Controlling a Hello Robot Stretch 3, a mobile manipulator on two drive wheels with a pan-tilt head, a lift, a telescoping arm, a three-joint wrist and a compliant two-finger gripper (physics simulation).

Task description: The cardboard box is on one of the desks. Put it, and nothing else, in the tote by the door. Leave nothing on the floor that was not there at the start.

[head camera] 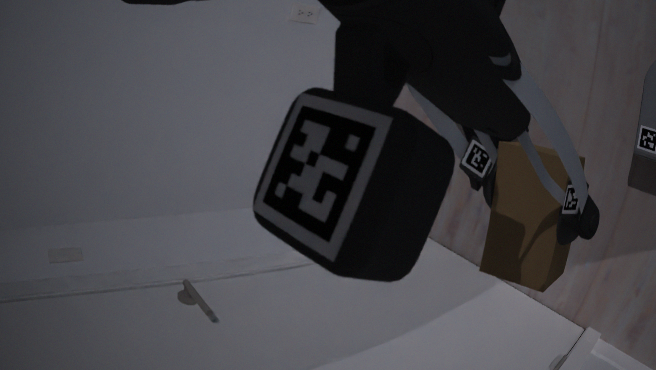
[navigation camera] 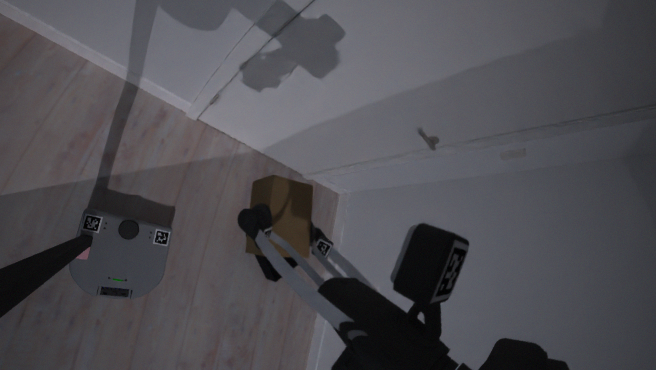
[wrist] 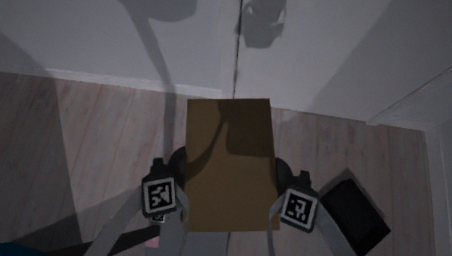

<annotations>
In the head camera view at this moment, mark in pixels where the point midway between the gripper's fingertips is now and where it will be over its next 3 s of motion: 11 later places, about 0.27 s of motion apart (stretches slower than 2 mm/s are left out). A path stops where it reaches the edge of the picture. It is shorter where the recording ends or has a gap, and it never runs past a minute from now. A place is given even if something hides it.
My gripper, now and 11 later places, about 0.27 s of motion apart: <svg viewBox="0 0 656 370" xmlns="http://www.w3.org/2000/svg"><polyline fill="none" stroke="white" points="539,208 527,201 496,173 470,133 463,115 463,114 464,114 473,116 489,119 502,121 513,123 524,126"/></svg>
</annotations>
